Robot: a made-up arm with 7 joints.
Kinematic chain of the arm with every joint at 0, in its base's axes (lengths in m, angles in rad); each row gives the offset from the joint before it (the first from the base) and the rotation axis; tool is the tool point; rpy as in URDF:
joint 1: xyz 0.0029 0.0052 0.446 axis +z
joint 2: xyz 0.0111 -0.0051 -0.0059 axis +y
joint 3: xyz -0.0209 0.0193 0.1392 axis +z
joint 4: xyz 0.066 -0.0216 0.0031 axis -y
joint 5: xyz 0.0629 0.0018 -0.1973 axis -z
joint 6: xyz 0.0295 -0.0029 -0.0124 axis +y
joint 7: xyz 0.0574 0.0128 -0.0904 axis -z
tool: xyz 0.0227 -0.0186 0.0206 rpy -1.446 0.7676 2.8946
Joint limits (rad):
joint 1: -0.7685..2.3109
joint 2: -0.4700..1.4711
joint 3: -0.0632..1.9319
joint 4: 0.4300..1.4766
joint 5: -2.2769..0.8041
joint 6: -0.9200..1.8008
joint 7: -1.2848..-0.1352
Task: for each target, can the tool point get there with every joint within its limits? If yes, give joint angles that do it. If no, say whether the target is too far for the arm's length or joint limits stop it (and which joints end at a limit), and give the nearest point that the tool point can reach.
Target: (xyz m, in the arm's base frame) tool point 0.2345 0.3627 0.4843
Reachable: yes | joints 0.1033 0.3221 0.9932 1.1860 0.4373 0.7228 -0.5066
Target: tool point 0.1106 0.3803 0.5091
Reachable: yes | joints -0.0901 -0.2305 1.1915 0.8704 -0.7564 0.2269 -0.3293
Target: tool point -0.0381 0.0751 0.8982
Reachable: no: joint limits stop it (at a limit: joint 2, joint 4) | nearest point -0.0487 0.0932 0.8522 | short by 0.051 m
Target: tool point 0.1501 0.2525 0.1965
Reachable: yes | joints 0.2667 1.0562 0.5402 1.0678 0.5197 1.1465 -0.7531
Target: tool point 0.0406 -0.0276 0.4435
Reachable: no: joint limits stop it (at a limit: joint 1, joint 2, joint 3, joint 4, joint 5, joint 6, joint 7) | nearest point 0.1321 -0.0183 0.4381 | short by 0.092 m
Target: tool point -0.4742 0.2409 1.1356
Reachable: no: too far | nearest point -0.3000 0.1548 0.7781 | short by 0.407 m
